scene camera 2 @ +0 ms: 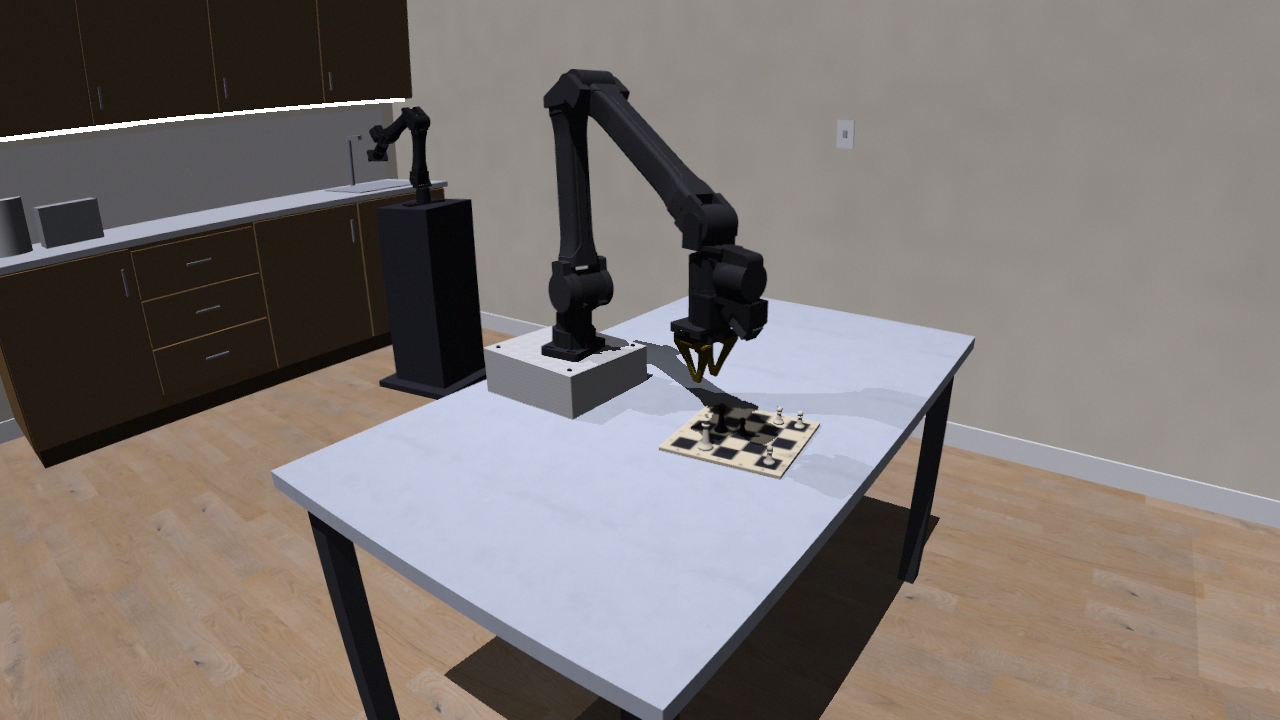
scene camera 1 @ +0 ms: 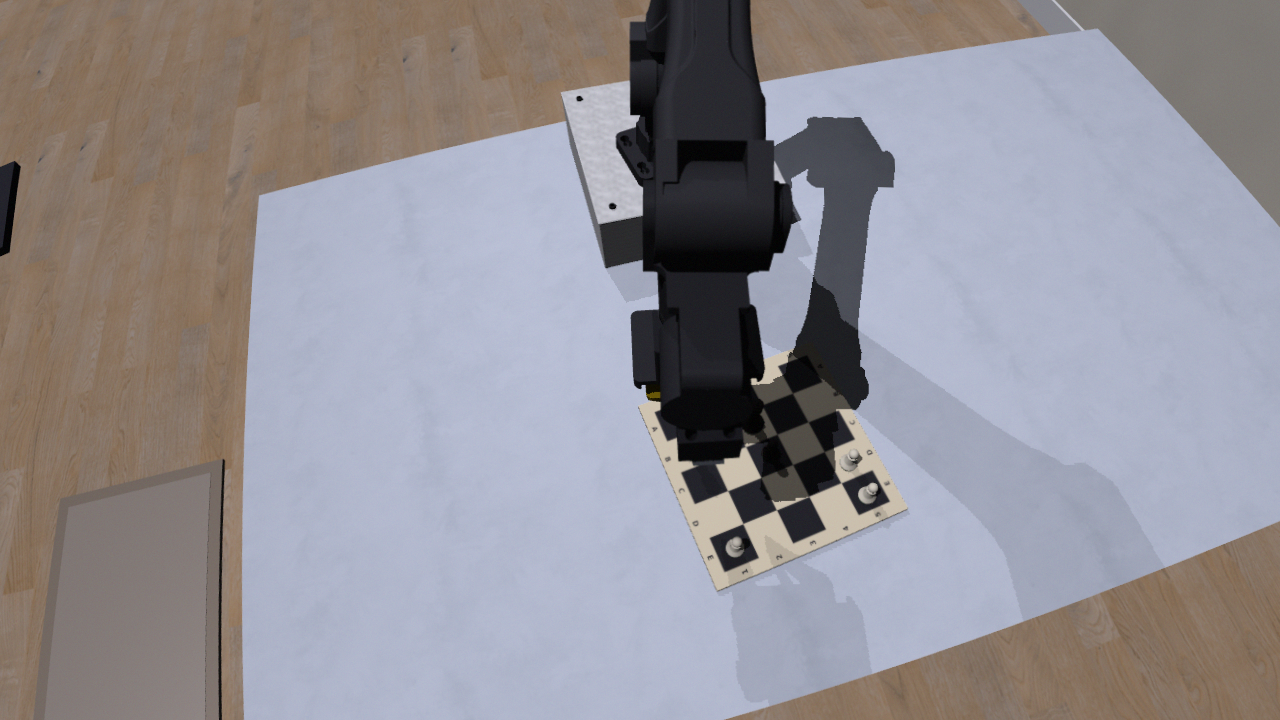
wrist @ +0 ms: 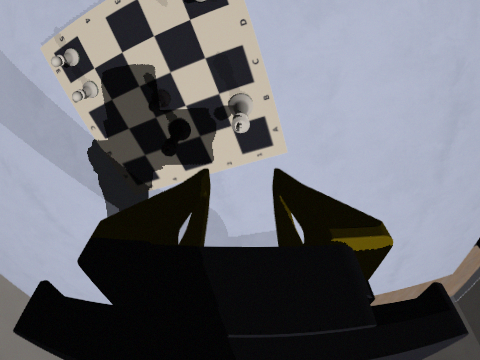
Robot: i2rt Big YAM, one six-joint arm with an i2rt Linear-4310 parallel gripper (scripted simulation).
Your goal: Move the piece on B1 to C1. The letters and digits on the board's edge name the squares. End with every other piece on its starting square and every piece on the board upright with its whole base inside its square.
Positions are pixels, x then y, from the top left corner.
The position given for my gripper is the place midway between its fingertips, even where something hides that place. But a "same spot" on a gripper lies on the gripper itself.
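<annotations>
A chessboard is there for me in the wrist view [202, 61], and I see it in scene camera 1 and scene camera 2 too. On the chessboard, [scene camera 2: 746, 453] and [scene camera 1: 728, 503] are the same spot. My gripper is visible in scene camera 1 [693, 396], and it shows in the wrist view and in scene camera 2 besides. For my gripper, [wrist: 190, 289] and [scene camera 2: 726, 332] are one and the same spot.
</annotations>
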